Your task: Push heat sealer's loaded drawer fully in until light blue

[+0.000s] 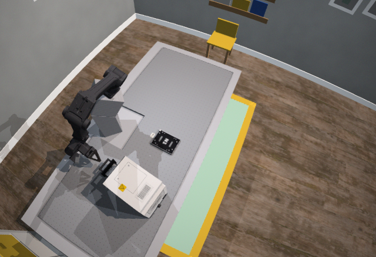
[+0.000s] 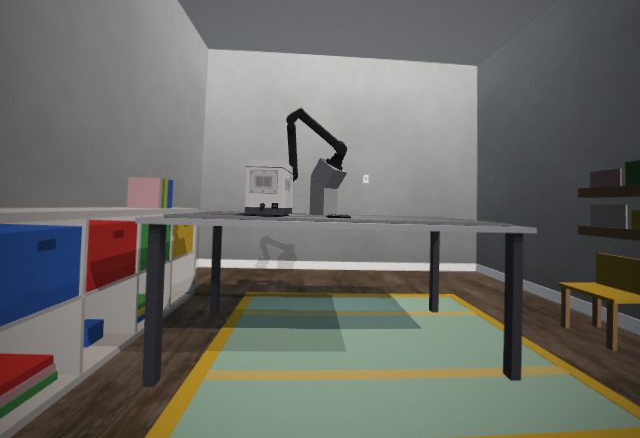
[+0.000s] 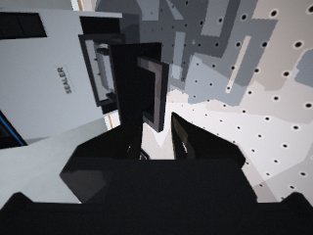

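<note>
Right now my hand is 14 cm short of the dark sealer drawer, 4 cm above it and 2 cm to the left of it.
</note>
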